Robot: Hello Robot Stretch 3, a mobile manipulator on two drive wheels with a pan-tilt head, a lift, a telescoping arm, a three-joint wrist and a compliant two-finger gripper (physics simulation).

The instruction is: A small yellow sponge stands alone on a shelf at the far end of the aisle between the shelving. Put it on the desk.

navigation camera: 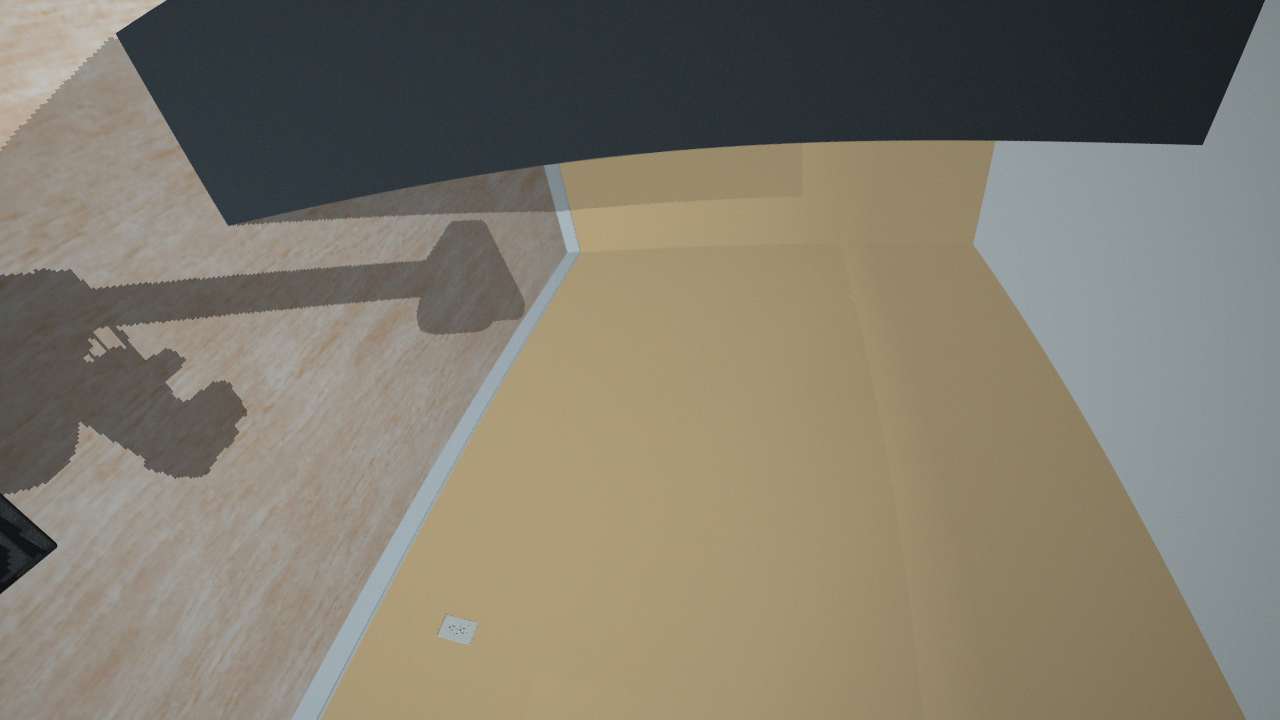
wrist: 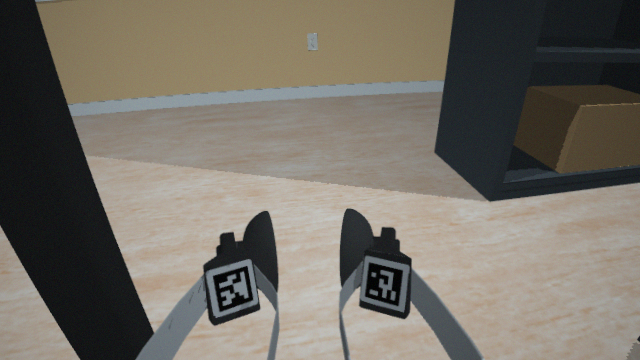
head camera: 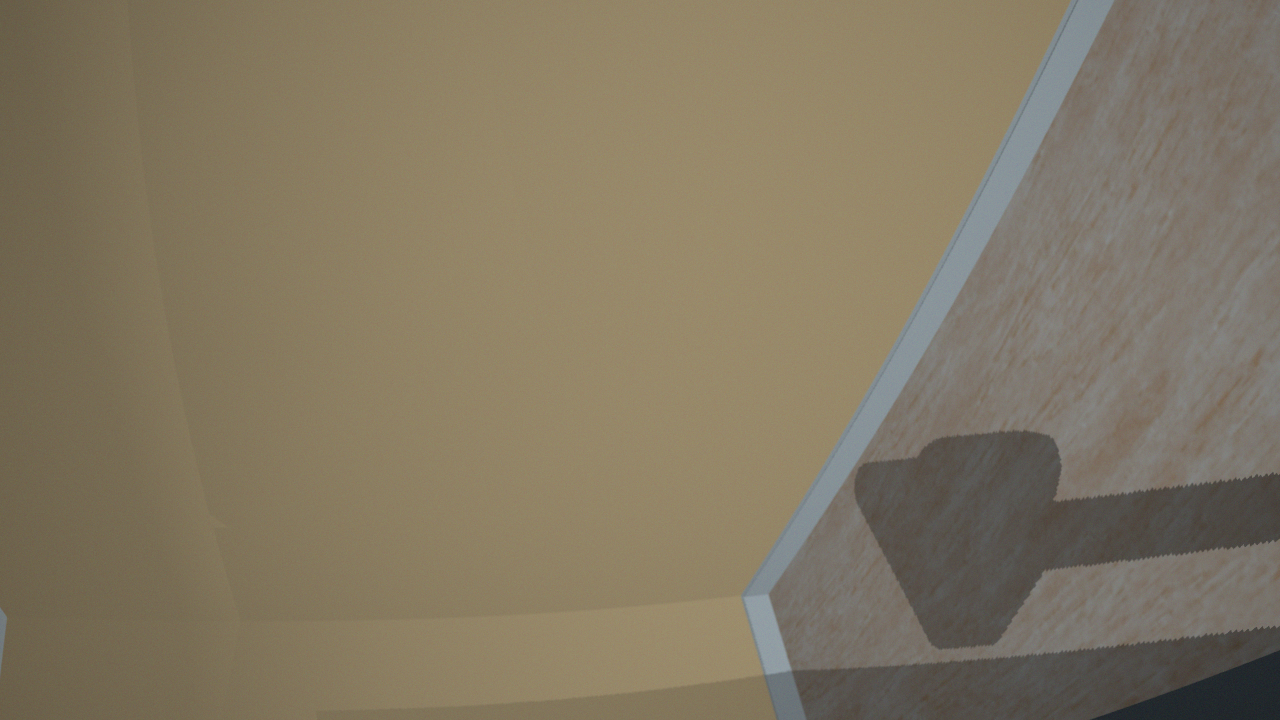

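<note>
The yellow sponge and the desk do not show in these views. My gripper is open and empty in the wrist view, its two dark fingertips apart above the wood-look floor. A dark shelving unit stands at the right of the wrist view, with its end panel and two low compartments showing. In the navigation camera view a dark shelving panel crosses the top.
A brown box sits in the unit's lowest compartment. A black post runs down the left of the wrist view. A tan wall has a white outlet. The robot's shadow lies on the floor.
</note>
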